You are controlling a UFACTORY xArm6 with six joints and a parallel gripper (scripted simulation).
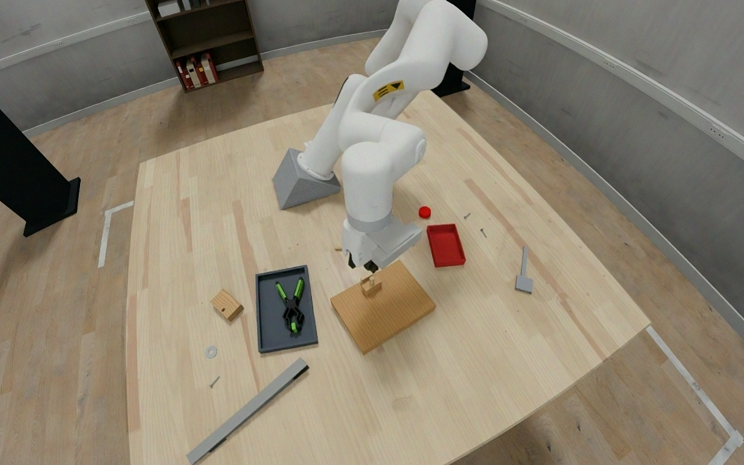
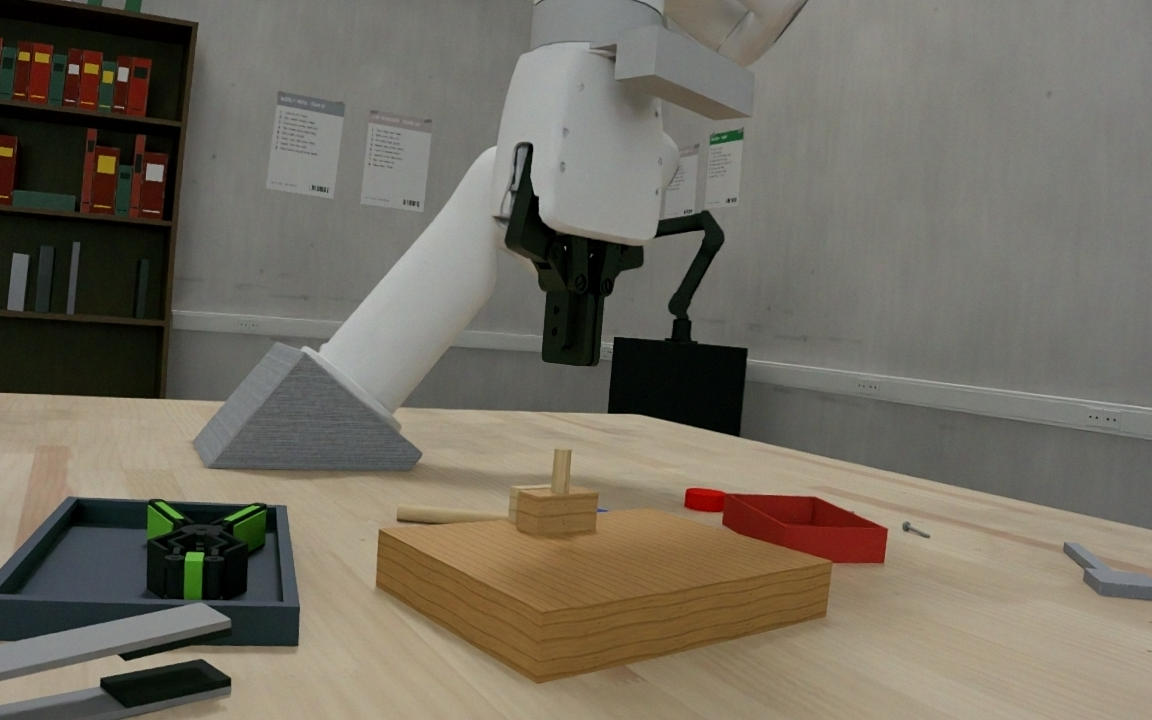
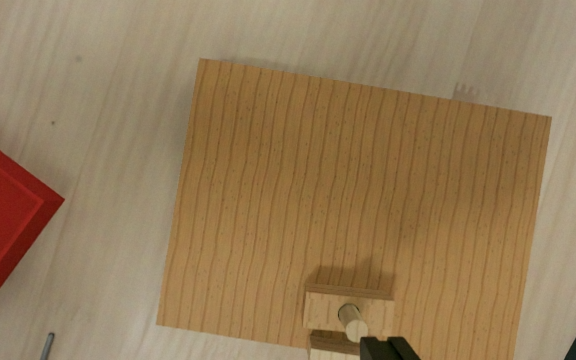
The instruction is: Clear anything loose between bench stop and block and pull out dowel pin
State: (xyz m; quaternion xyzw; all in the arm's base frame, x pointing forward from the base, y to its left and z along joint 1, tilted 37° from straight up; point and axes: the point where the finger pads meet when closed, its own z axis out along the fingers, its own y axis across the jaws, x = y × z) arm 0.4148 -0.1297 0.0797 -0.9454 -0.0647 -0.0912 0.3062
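My gripper is now 9 cm above the dowel pin. The rest, counted from my hand: loose dowel (14 cm behind, 2 cm to the left, 14 cm below); then bench board (4 cm ahead, 12 cm below); then small wooden block (11 cm below).
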